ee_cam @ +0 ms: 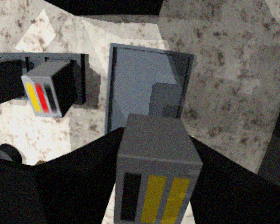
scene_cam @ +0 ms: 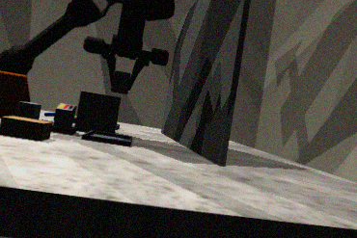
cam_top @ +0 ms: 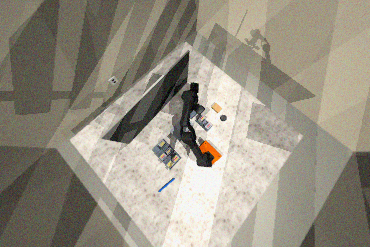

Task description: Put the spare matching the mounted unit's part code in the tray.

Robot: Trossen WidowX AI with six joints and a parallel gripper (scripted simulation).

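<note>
My gripper tip is 10 mm past the tray, 10 mm to the left of it and 110 mm above it. The rest, counted from my gripper tip: wooden block (140 mm behind, 160 mm to the right, 100 mm below); then dark panel (180 mm ahead, 190 mm to the left, 110 mm above); then grey spare (10 mm to the right, 20 mm above).
</note>
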